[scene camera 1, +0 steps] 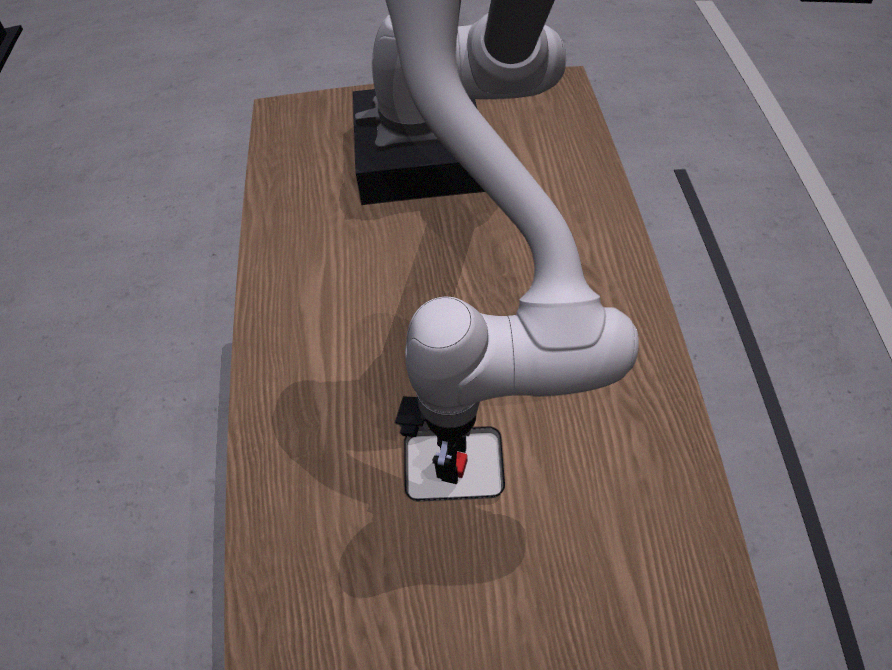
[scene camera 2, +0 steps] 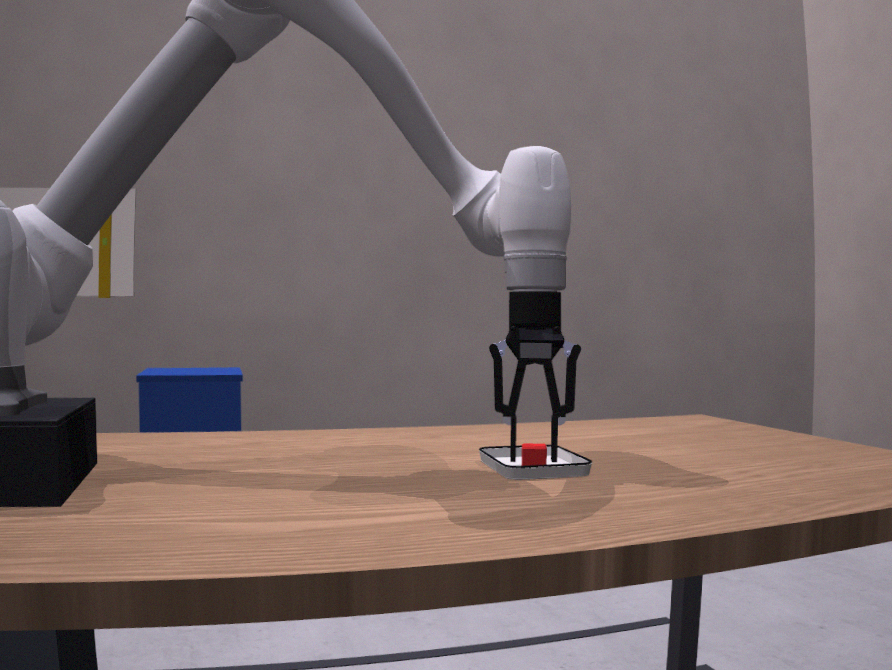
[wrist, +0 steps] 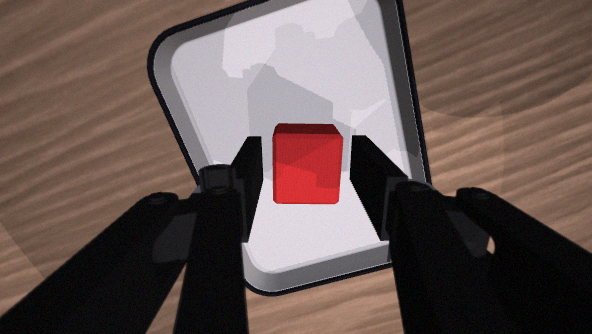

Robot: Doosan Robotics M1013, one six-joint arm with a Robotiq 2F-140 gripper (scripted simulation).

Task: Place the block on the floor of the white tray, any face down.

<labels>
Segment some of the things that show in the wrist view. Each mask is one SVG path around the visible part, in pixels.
My gripper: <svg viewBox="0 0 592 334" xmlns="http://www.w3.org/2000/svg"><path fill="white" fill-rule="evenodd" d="M261 136L248 136L231 165L215 164L201 168L198 171L200 185L196 187L189 198L179 200L178 195L175 193L157 192L140 199L0 317L0 334L146 334L185 265L186 268L172 334L249 334L242 243L248 243L263 184ZM352 135L350 181L380 241L389 241L387 262L392 261L404 334L592 334L591 252L496 194L482 188L459 188L454 197L442 195L428 182L408 179L408 176L366 135ZM490 236L494 242L494 254L487 250Z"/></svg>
A red block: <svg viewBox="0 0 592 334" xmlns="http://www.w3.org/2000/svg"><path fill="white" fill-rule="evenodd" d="M278 123L275 126L272 137L273 201L276 204L336 204L339 201L343 137L333 124Z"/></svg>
A white tray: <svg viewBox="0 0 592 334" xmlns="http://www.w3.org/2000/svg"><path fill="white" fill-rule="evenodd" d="M157 36L149 49L147 57L148 78L197 186L200 185L198 171L201 168L215 164L231 165L248 136L261 136L263 184L248 243L242 243L246 288L262 296L276 297L392 268L391 260L387 262L389 241L380 241L350 181L352 135L366 135L408 176L408 179L421 180L432 185L403 0L247 0L175 25ZM278 123L333 124L343 137L339 201L336 204L276 204L273 201L272 137L275 126Z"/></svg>
</labels>
